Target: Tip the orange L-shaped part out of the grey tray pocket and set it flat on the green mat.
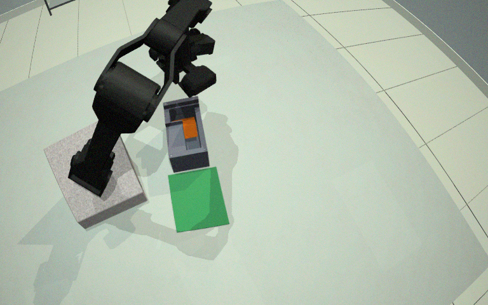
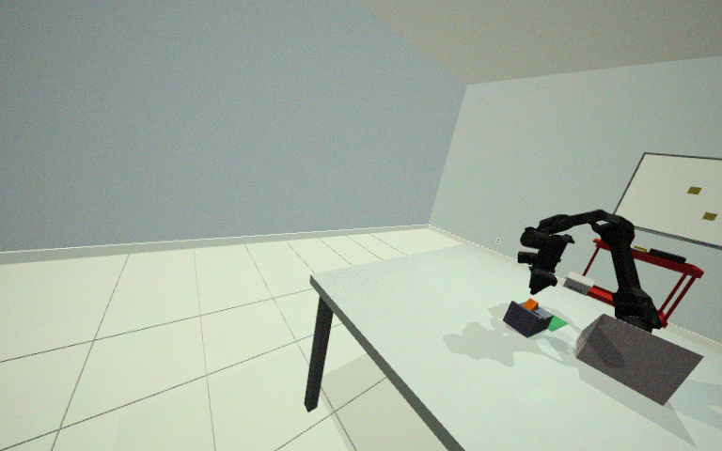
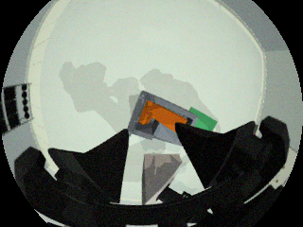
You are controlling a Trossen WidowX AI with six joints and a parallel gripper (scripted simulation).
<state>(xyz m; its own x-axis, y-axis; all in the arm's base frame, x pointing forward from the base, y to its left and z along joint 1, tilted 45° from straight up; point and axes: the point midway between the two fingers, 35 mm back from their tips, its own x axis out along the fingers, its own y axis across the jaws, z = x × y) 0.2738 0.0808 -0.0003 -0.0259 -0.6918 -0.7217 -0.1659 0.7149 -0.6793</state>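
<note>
The orange L-shaped part is 20 mm behind my gripper tip, 20 mm to the right of it and 110 mm below it.
</note>
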